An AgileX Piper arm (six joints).
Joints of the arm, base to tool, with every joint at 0 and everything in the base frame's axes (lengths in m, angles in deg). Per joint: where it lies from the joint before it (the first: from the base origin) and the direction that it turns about. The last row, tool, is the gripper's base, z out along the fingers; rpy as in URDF.
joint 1: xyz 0 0 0.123 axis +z
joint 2: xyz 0 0 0 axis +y
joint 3: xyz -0.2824 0 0.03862 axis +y
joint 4: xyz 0.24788 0 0.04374 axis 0.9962 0 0.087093
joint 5: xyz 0 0 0 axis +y
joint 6: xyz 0.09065 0 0.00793 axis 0.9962 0 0.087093
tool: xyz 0 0 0 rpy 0 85.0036 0
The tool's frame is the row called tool.
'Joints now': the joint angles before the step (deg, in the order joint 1, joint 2, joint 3, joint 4, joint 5, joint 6). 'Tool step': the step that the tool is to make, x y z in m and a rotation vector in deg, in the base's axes. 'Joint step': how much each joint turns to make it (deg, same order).
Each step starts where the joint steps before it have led.
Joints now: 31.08 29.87 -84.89 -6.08 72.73 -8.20
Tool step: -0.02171 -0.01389 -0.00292 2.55 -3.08 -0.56
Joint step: 0.00 -3.86 0.00 -0.46 -0.01 0.83
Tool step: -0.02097 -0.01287 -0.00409 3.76 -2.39 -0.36
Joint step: 0.00 -3.66 -0.11 -0.13 0.01 2.06
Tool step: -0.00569 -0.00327 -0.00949 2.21 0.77 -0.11
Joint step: 0.00 -2.33 2.10 0.09 0.00 2.28
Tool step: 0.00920 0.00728 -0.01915 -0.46 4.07 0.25
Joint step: -0.27 -1.69 5.56 0.75 0.00 1.41
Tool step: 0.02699 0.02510 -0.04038 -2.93 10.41 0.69
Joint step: -2.55 -0.78 11.33 3.93 0.00 0.56
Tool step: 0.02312 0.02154 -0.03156 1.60 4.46 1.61
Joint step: -2.23 -0.52 9.95 5.18 -6.18 -0.01
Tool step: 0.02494 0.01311 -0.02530 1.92 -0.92 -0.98
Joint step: -1.30 -0.06 8.89 1.30 -10.50 -0.12
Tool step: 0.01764 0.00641 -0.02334 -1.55 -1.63 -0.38
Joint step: -0.19 0.00 6.93 -0.71 -7.68 -1.91
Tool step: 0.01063 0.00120 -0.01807 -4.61 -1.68 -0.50
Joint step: -0.18 0.00 4.58 -2.60 -4.11 -2.82
